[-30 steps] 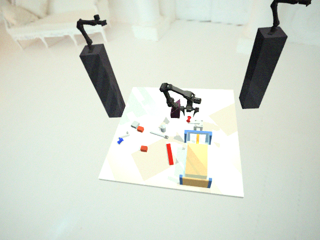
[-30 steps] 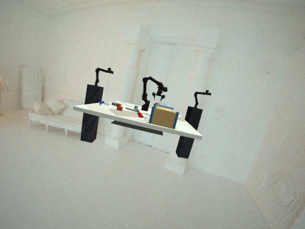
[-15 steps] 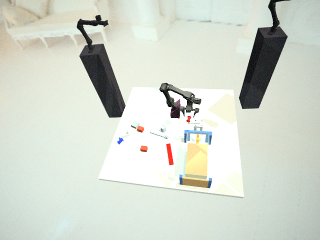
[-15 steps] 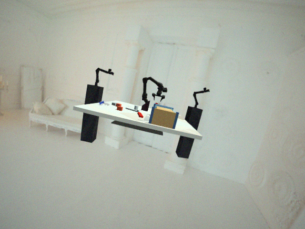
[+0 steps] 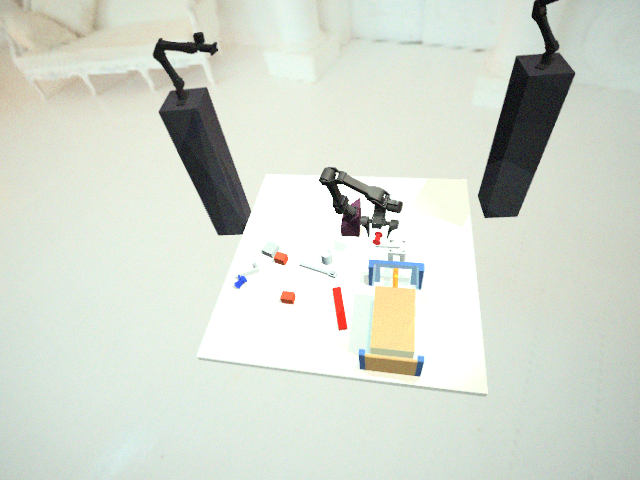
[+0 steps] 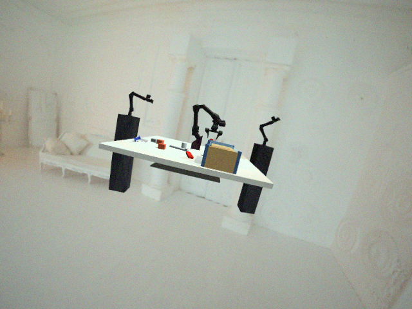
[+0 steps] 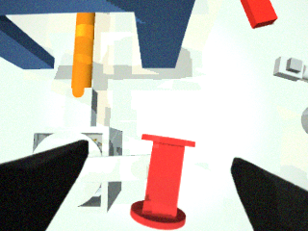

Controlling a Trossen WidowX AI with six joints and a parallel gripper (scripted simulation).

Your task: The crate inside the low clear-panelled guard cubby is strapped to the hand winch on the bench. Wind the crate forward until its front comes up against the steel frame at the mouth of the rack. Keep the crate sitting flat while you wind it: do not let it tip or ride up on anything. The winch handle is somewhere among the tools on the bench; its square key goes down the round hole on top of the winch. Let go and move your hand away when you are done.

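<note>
My gripper tip is now 2 cm past the red grip and 4 cm above it. From my gripper tip the other things lie so: hand winch: 2 cm behind, 9 cm to the left, 14 cm below; then blue steel frame: 15 cm ahead, 8 cm to the left, 7 cm below; then red-knobbed winch handle: 1 cm behind, 4 cm to the left, 7 cm below.
</note>
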